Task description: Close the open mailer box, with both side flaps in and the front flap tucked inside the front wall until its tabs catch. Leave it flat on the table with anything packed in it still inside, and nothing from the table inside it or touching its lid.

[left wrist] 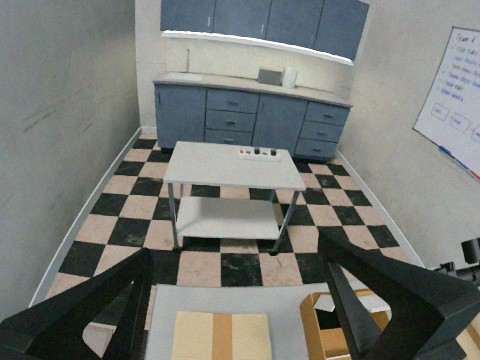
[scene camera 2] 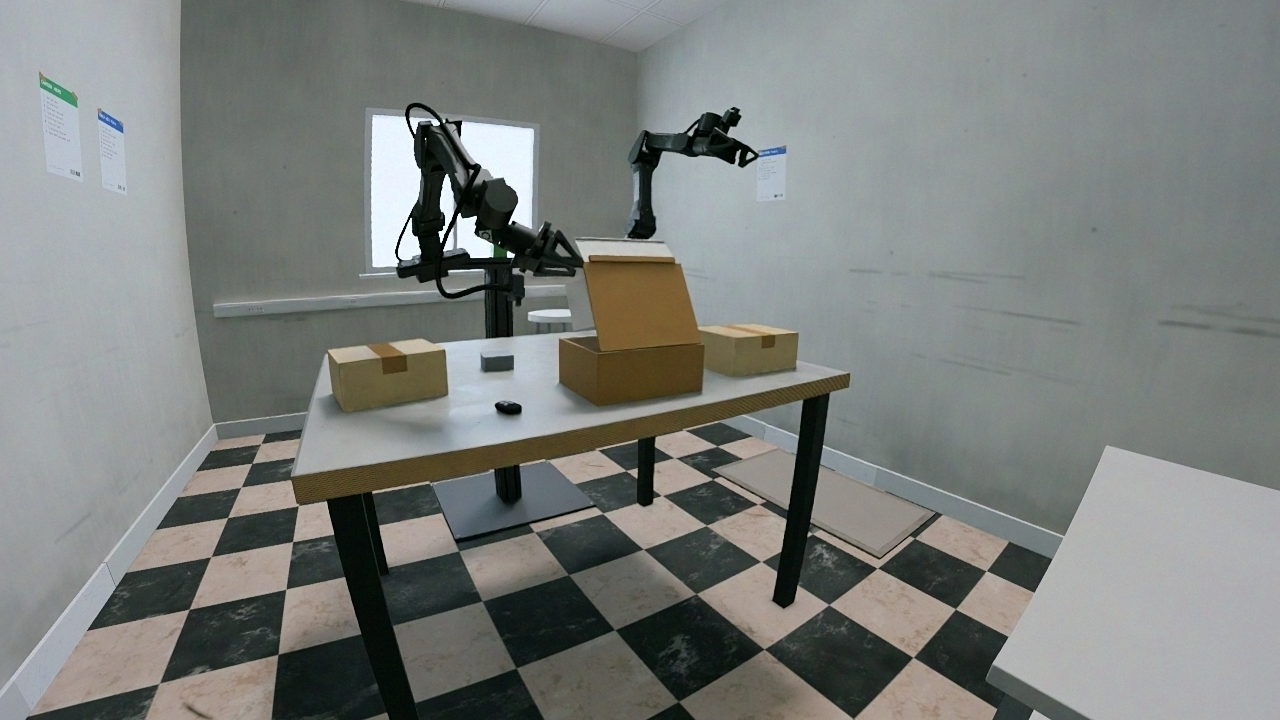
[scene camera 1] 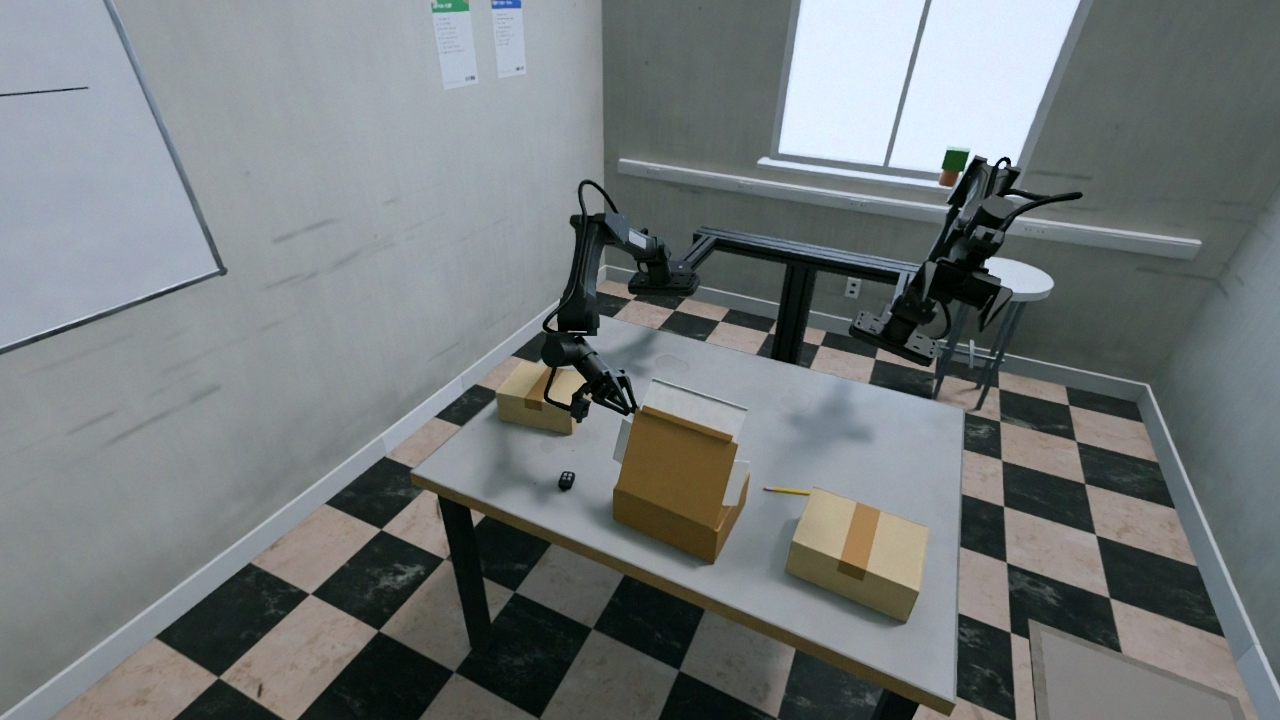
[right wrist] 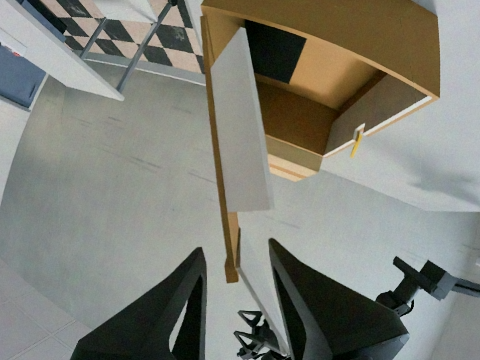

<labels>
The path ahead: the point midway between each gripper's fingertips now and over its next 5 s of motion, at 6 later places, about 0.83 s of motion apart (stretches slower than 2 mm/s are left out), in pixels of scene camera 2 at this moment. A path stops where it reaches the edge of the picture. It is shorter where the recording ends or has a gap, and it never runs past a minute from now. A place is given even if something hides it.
My left gripper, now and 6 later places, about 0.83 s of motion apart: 746, 149; 743, 218; 709, 298; 710, 300; 700, 304; 694, 305; 691, 306
My right gripper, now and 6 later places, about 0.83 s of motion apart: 579, 269; 591, 274; 582, 270; 555, 255; 563, 286; 573, 303; 574, 305
</labels>
